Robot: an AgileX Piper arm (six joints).
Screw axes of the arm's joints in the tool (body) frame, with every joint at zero. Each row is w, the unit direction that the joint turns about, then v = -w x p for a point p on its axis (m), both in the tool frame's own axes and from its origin. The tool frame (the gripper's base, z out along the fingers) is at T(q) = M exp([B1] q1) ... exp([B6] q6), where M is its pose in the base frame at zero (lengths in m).
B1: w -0.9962 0 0.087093 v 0 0.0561 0
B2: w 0 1 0 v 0.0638 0 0.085
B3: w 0 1 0 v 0.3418 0 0.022
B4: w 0 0 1 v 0 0 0
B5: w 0 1 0 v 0.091 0 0
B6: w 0 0 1 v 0 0 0
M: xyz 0.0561 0 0.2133 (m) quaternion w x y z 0.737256 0 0.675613 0
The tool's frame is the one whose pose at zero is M.
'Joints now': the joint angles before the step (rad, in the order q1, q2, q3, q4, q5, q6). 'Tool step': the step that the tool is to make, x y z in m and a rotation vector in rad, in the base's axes. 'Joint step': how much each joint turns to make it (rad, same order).
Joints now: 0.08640 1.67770 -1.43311 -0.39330 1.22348 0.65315
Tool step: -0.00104 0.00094 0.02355 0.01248 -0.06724 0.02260
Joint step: -0.00001 -0.02841 -0.05298 0.01350 0.00358 -0.02820
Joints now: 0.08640 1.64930 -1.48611 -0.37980 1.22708 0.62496
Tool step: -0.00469 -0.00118 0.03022 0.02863 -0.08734 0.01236
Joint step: -0.00939 -0.03826 -0.06612 0.03014 0.00607 -0.02772
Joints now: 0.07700 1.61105 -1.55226 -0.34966 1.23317 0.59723
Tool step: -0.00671 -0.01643 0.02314 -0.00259 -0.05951 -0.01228
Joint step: -0.05167 -0.03132 -0.04692 0.01228 0.00446 -0.04630
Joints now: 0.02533 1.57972 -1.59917 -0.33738 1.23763 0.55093
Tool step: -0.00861 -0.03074 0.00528 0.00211 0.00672 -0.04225
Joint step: -0.10344 -0.01811 -0.00176 0.03162 0.00613 -0.06963
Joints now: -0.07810 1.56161 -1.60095 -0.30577 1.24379 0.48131
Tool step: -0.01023 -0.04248 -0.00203 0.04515 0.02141 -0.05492
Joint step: -0.15850 0.00000 -0.00001 0.08837 0.00207 -0.10713
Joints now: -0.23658 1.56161 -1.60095 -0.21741 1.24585 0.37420
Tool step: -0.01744 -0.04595 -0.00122 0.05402 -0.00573 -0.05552
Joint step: -0.18171 0.00000 0.00001 0.10916 -0.00742 -0.12552
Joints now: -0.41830 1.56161 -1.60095 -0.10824 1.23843 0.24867
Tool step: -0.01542 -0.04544 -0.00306 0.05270 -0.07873 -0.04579
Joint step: -0.18302 0.01625 -0.00001 0.14760 -0.06362 -0.13269
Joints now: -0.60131 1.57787 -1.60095 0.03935 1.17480 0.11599
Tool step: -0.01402 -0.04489 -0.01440 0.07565 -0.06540 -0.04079
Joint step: -0.16829 0.05247 -0.00001 0.16555 -0.04028 -0.13590
